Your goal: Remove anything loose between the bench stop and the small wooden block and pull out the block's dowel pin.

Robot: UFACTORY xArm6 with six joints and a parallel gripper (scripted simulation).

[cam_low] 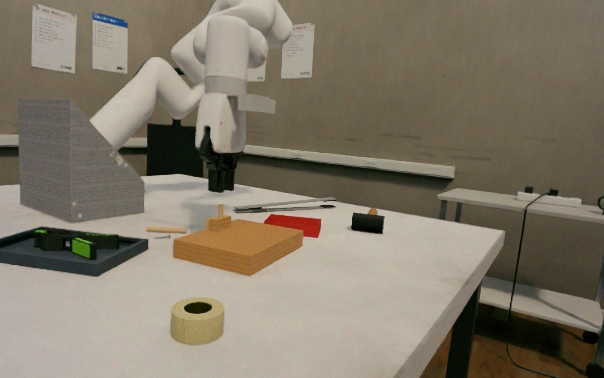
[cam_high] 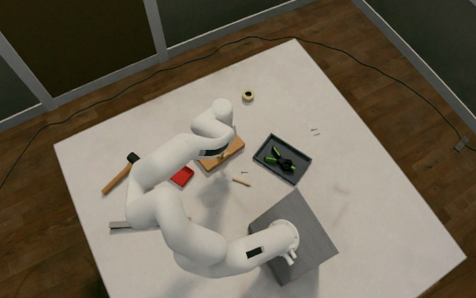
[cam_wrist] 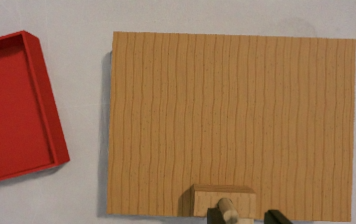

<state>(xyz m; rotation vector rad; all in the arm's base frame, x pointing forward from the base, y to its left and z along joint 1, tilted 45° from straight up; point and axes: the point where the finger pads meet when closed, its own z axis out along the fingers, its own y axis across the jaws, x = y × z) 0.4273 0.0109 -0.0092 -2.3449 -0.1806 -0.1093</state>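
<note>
The dark tray is 13 cm behind my hand, 22 cm to the right of it and 12 cm below it. From my hand the other things lie so: dowel pin 7 cm below; then loose dowel 13 cm behind, 1 cm to the right, 12 cm below; then small wooden block 8 cm below.
</note>
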